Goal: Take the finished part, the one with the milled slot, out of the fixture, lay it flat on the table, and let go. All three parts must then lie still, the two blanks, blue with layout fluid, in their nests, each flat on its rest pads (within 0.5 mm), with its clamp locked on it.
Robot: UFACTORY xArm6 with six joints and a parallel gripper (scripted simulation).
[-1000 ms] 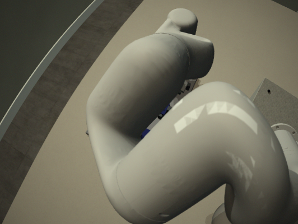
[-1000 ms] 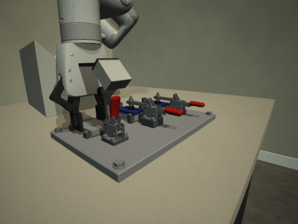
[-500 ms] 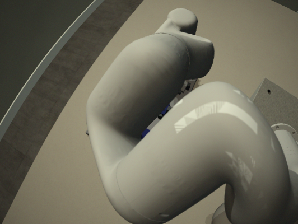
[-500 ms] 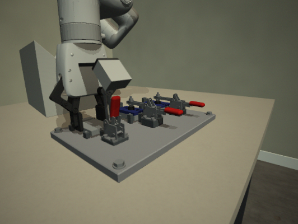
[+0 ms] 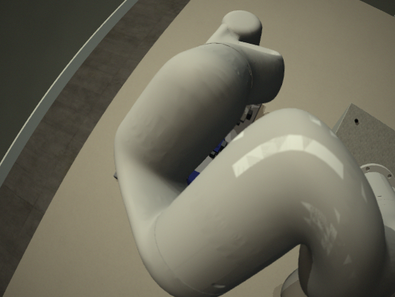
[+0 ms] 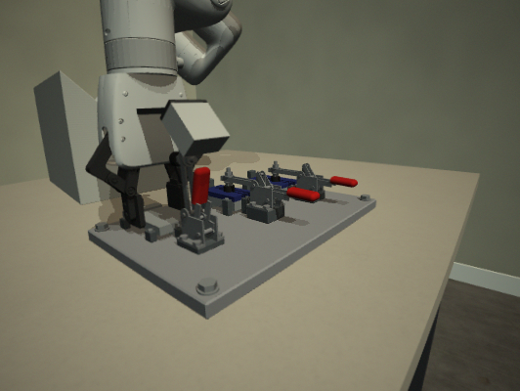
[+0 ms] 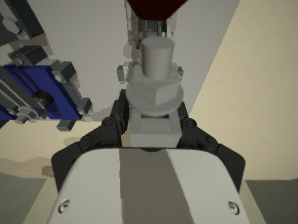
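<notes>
My hand is 6 cm short of the grey fixture plate, 11 cm to the right of it and 4 cm above it. From my hand the other things lie so: blue blank 2 cm ahead, 22 cm to the left, 1 cm below; then grey finished part 1 cm behind, 2 cm below.
</notes>
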